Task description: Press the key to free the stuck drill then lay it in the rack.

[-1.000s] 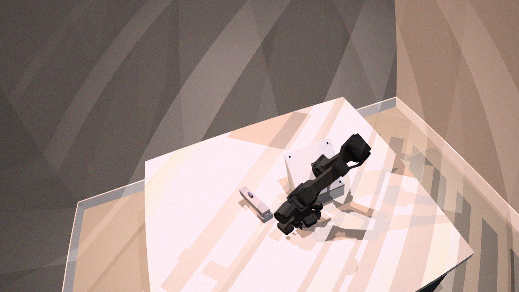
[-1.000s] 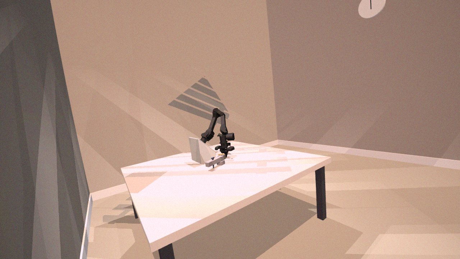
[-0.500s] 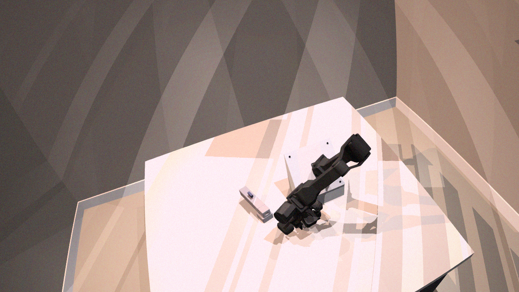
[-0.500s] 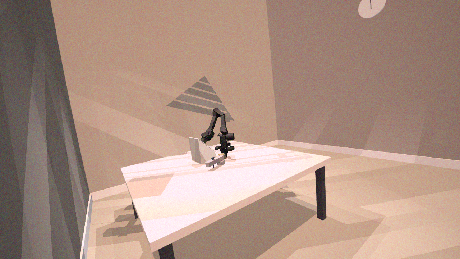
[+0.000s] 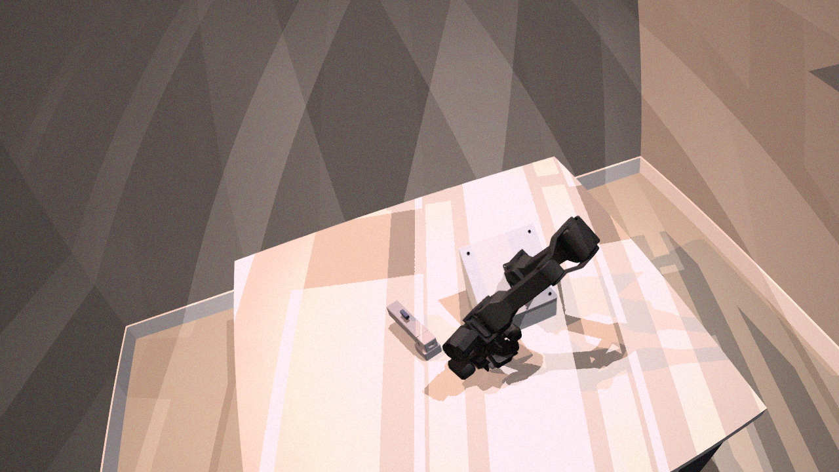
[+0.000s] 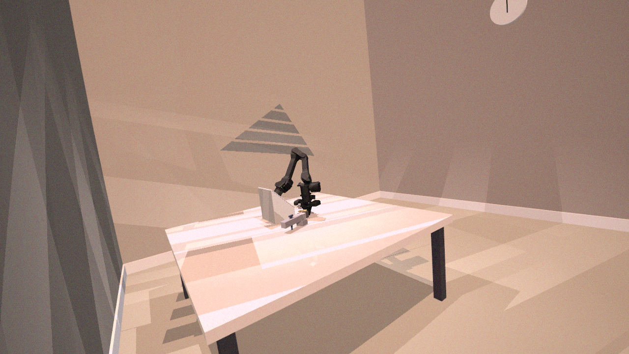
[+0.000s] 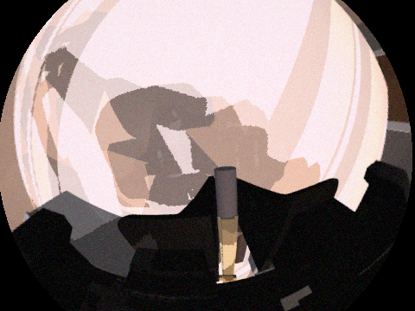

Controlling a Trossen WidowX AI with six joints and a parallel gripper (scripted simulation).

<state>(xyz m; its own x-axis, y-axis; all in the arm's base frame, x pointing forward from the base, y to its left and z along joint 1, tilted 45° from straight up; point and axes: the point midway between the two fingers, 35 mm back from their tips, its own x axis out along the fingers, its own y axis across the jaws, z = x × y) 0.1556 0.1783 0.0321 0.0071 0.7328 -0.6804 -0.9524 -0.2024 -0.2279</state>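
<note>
The drill is 4 cm to the right of my gripper tip, 4 cm above it and 1 cm ahead of it. Round my gripper tip: blue key 22 cm to the right, 14 cm ahead, 5 cm above; grey sleeve fixture 19 cm to the right, 14 cm ahead, 4 cm above.
</note>
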